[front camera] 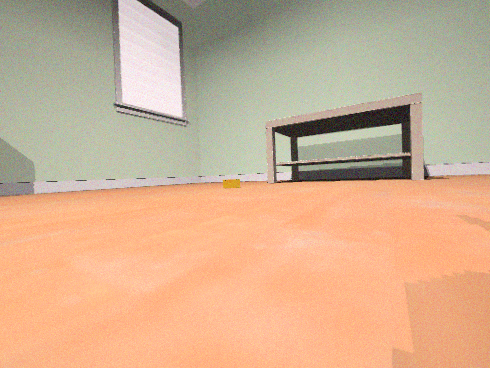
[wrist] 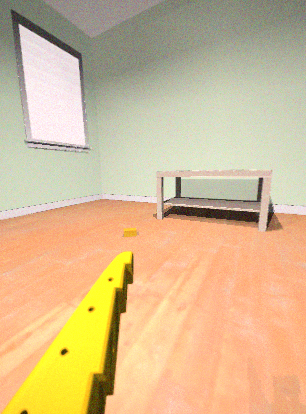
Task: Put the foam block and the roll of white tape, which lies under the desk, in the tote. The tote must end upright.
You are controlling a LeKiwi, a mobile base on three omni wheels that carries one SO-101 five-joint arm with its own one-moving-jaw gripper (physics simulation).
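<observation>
A small yellow block, which looks like the foam block, lies on the floor, left of a low table in both views. My gripper is fully open: one notched yellow jaw shows in the wrist view, and the moving jaw is out of the picture. The block lies far beyond the jaw tip, well apart from it. The roll of white tape and the tote do not show in either view.
A low greyish table with a lower shelf stands near the back wall, right of the block. A window is in the left wall. A shadow falls on the floor at the front camera view's lower right.
</observation>
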